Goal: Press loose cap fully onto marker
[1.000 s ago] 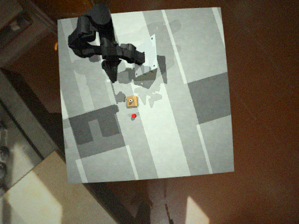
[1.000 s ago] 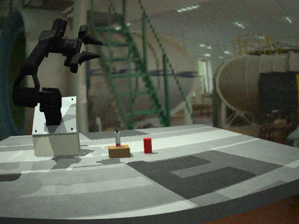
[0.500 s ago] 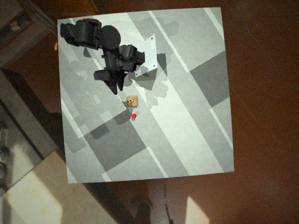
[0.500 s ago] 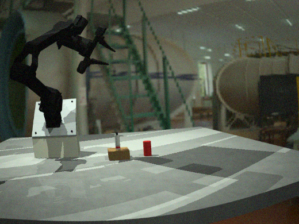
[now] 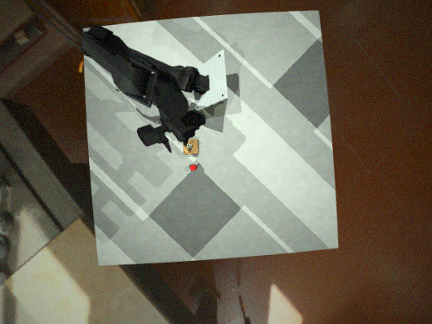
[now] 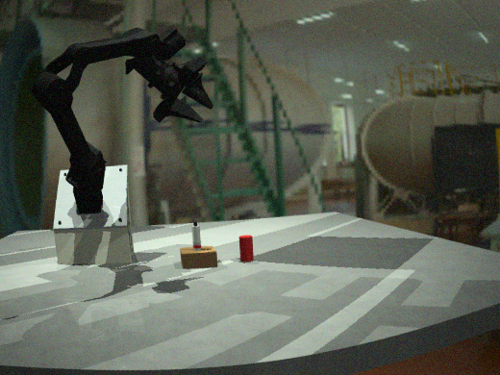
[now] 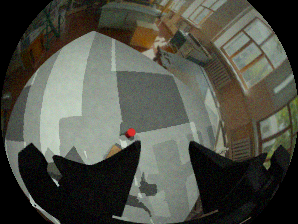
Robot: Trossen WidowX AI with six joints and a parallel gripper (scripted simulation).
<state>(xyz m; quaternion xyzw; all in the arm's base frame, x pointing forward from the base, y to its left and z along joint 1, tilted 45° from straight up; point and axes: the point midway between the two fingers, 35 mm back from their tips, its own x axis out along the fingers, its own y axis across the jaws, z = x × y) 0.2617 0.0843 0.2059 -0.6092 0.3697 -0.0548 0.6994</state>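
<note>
Now: the red cap 7 cm ahead of my gripper tip and 29 cm below it. Also, from my gripper tip: brown holder block (4 cm behind, 30 cm below).
</note>
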